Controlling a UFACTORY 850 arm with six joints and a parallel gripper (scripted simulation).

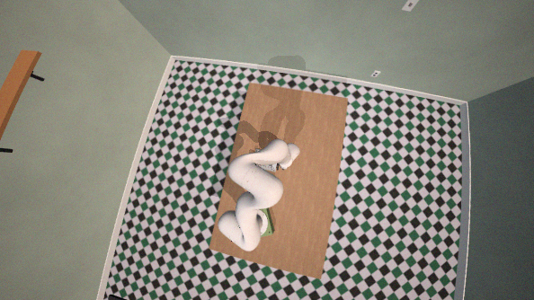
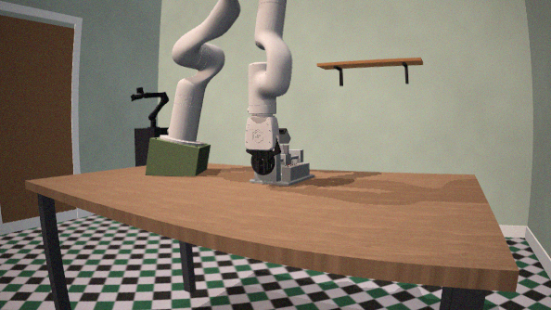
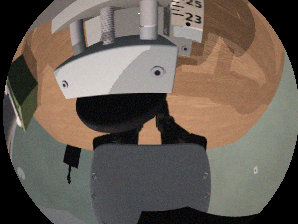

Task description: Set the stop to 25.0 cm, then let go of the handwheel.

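My hand is 20 mm to the right of the handwheel.
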